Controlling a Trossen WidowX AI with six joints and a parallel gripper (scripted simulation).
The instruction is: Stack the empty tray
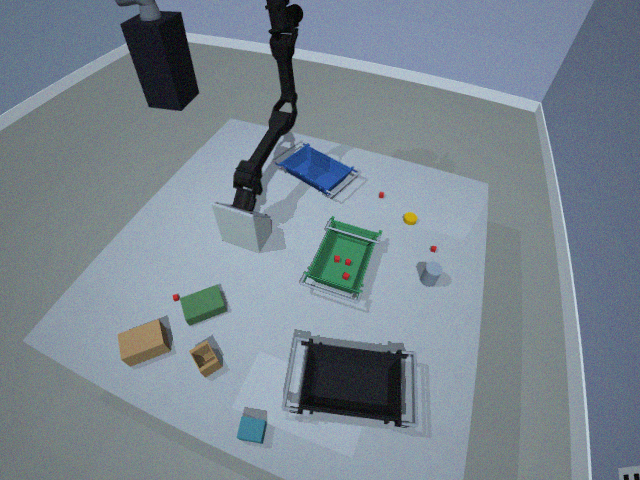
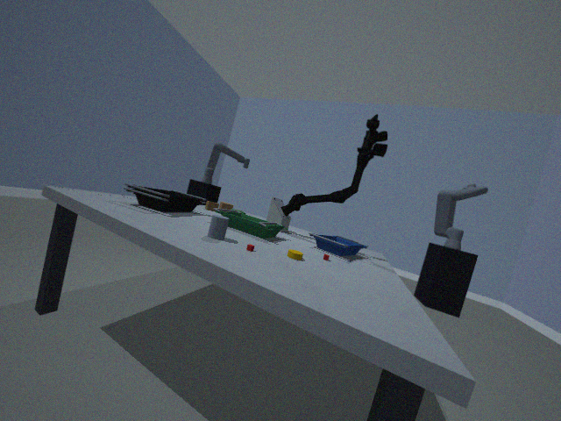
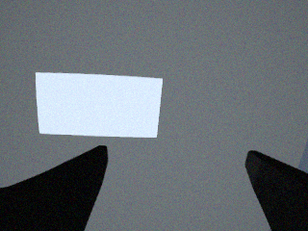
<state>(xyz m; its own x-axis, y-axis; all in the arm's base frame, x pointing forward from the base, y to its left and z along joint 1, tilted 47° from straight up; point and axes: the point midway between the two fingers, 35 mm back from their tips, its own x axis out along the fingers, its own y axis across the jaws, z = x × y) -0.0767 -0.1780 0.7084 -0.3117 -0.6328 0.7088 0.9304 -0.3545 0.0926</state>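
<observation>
My gripper tip is 77 cm above the red block, 50 cm to the left of it and 38 cm short of it. Also, from my gripper tip: yellow disc 77 cm below, 58 cm ahead, 18 cm to the right; green box 76 cm below, 71 cm to the right, 2 cm behind; blue tray 73 cm below, 17 cm ahead, 3 cm to the right.
</observation>
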